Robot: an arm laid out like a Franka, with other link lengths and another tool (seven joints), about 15 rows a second.
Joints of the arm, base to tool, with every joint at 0 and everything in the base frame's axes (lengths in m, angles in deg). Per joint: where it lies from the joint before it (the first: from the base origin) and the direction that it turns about. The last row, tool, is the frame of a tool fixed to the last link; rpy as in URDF.
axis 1: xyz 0 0 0.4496 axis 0 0 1
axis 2: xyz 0 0 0 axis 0 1 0
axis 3: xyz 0 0 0.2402 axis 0 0 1
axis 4: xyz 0.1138 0 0 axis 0 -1 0
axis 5: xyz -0.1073 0 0.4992 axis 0 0 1
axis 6: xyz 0 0 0 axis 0 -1 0
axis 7: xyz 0.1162 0 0 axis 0 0 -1
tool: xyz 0.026 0.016 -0.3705 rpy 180 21.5 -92.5
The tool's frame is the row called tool.
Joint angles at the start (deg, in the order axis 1, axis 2, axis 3, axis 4, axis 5, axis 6, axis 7):
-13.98 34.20 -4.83 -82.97 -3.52 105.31 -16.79
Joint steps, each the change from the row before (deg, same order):
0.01 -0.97 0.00 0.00 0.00 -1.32 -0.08
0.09 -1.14 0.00 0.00 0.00 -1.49 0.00
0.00 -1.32 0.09 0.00 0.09 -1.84 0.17
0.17 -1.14 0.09 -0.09 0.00 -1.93 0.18
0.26 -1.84 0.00 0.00 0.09 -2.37 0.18
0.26 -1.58 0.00 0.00 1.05 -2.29 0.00
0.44 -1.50 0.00 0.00 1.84 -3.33 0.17
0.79 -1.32 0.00 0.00 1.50 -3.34 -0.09
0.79 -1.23 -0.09 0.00 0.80 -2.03 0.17
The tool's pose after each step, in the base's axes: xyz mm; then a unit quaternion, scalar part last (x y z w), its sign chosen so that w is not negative. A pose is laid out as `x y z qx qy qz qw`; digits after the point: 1 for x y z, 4 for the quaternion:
734.8 -254.3 73.9 -0.6607 0.7239 0.1943 0.0394
732.5 -252.1 87.9 -0.6598 0.7242 0.1970 0.0384
728.9 -249.0 103.9 -0.6570 0.7256 0.2012 0.0378
723.2 -243.4 116.6 -0.6547 0.7259 0.2077 0.0346
718.9 -237.7 139.2 -0.6528 0.7265 0.2119 0.0337
714.9 -225.8 158.3 -0.6499 0.7260 0.2215 0.0390
705.5 -204.4 176.0 -0.6435 0.7247 0.2422 0.0450
695.0 -180.2 192.1 -0.6416 0.7188 0.2637 0.0466
690.5 -163.9 207.5 -0.6419 0.7150 0.2729 0.0479

